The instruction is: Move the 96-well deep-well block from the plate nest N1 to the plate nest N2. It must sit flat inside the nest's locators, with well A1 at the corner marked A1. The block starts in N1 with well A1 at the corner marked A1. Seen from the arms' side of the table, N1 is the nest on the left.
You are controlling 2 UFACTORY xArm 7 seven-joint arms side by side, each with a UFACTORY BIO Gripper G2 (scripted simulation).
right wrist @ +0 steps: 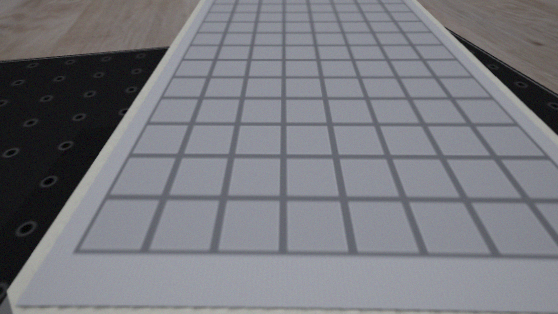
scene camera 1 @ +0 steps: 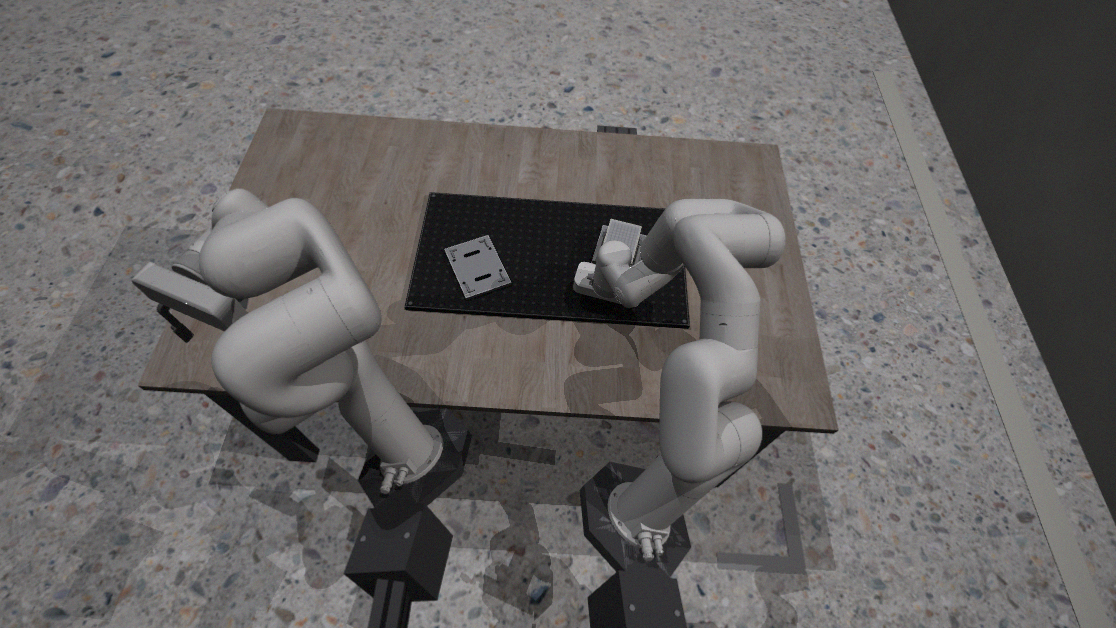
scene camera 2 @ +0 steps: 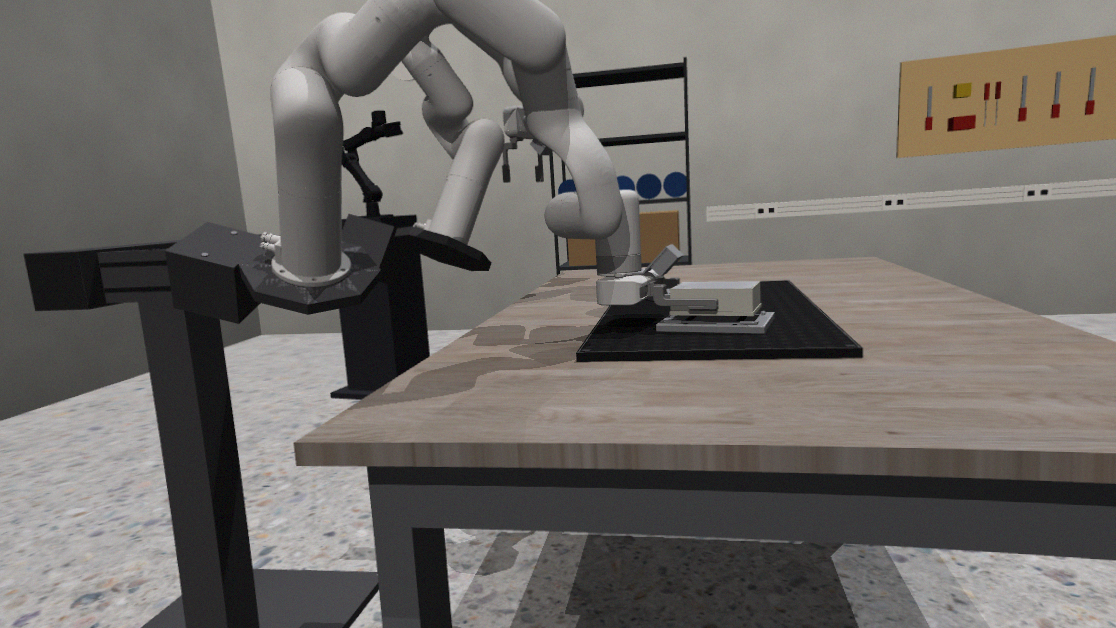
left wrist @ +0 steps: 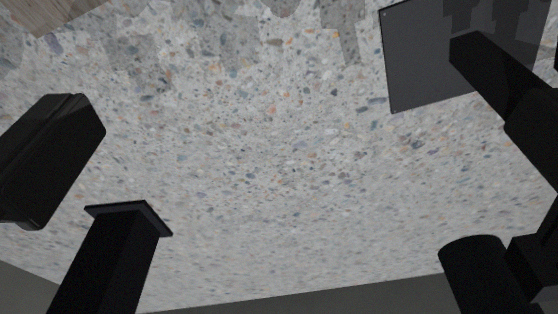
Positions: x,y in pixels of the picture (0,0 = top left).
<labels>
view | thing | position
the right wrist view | pale deep-well block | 267,156
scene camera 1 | my right gripper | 620,243
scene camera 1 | pale deep-well block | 628,233
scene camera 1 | nest N1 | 467,269
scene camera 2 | my left gripper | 523,182
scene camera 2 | my right gripper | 723,300
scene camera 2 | pale deep-well block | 739,298
</labels>
